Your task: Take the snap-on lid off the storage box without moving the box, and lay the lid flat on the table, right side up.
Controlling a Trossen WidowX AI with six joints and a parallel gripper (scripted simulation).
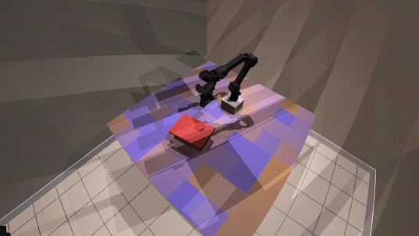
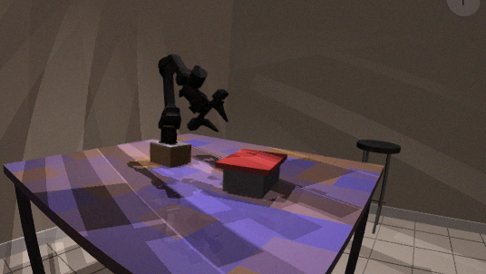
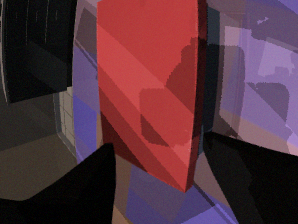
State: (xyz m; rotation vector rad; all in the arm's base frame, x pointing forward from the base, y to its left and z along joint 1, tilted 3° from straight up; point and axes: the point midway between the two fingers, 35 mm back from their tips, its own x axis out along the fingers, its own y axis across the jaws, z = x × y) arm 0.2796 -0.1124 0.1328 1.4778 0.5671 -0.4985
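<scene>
The red lid is 12 cm ahead of my gripper tip and 10 cm below it. Round my gripper tip: dark grey storage box (12 cm ahead, 15 cm below).
</scene>
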